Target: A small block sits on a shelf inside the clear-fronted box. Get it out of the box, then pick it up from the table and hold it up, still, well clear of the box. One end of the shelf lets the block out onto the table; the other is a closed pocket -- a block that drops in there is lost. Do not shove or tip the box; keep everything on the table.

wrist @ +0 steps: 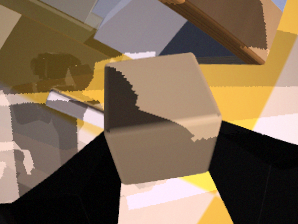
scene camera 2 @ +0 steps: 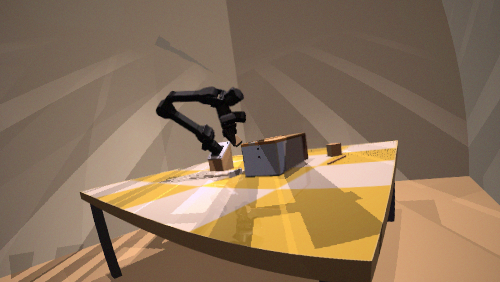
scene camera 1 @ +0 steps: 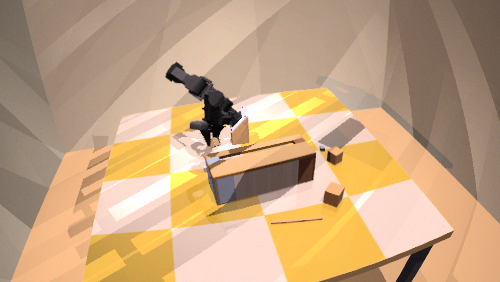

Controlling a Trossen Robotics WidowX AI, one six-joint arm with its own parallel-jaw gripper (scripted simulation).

Labels:
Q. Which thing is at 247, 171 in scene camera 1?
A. A box.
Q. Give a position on a box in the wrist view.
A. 214, 39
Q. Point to a box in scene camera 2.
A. At 272, 156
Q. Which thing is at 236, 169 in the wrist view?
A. My gripper.

